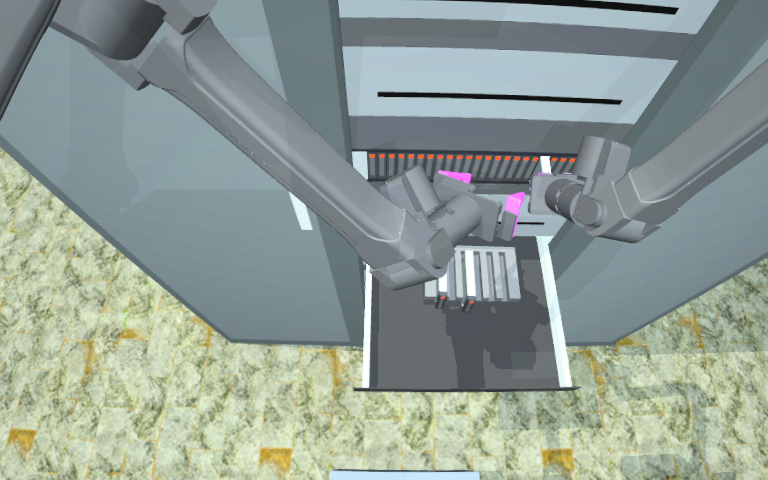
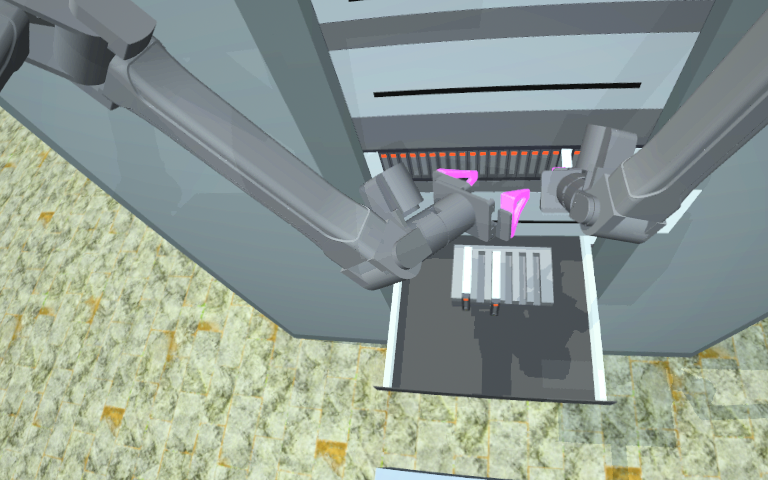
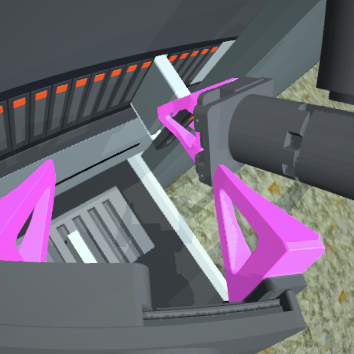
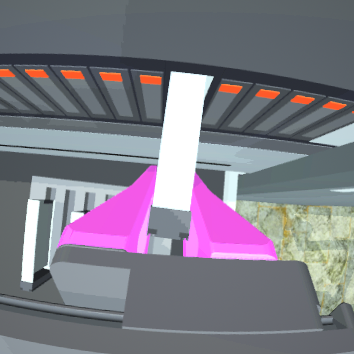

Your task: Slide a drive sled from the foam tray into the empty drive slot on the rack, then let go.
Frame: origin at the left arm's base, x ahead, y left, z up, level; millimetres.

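Seen in the pictures: left gripper, fingertip midpoint: [image 1: 495,186] [image 2: 501,183] [image 3: 136,169]; right gripper, fingertip midpoint: [image 1: 540,186] [image 3: 164,110] [image 4: 170,175].
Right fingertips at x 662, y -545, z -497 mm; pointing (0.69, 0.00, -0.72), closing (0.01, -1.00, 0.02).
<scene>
A point is followed by its place in that frame.
A white drive sled [image 1: 545,164] @(x 685, y -546, z -461 mm) [image 2: 566,157] @(x 687, y -547, z -461 mm) [image 3: 172,77] @(x 676, y -546, z -461 mm) [image 4: 180,140] @(x 673, y -547, z -461 mm) is held in my right gripper [image 3: 164,110] @(x 662, y -545, z -497 mm) [image 4: 170,175] @(x 662, y -545, z -497 mm), which is shut on its dark front end. The sled's far end is at the gap in the row of orange-tabbed drives [image 1: 453,166] @(x 701, y -382, z -493 mm) [image 2: 470,164] @(x 700, y -385, z -494 mm) [image 4: 111,92] @(x 700, y -511, z -484 mm); how deep it sits is unclear. The body sticks out towards me. My left gripper [image 1: 489,183] @(x 605, y -434, z -421 mm) [image 2: 492,181] @(x 605, y -434, z -421 mm) [image 3: 136,169] @(x 605, y -434, z -421 mm) is wide open and empty, above and behind the grey foam tray [image 1: 512,271] @(x 598, y -550, z -747 mm) [image 2: 546,274] @(x 596, y -549, z -746 mm). Two more white sleds [image 1: 469,271] @(x 573, y -437, z -692 mm) [image 2: 496,271] @(x 576, y -439, z -691 mm) stand in the tray.
The tray sits in a pulled-out drawer with white side rails [image 1: 557,328] @(x 469, y -644, z -769 mm) [image 2: 591,328] @(x 490, y -643, z -785 mm). Tall grey cabinet sides [image 1: 186,243] @(x 681, y 250, z -788 mm) [image 2: 254,254] @(x 681, y 218, z -856 mm) flank it. My left gripper is close beside the right one. Rack panels [image 1: 509,73] @(x 701, y -433, z -270 mm) rise above the drive row.
</scene>
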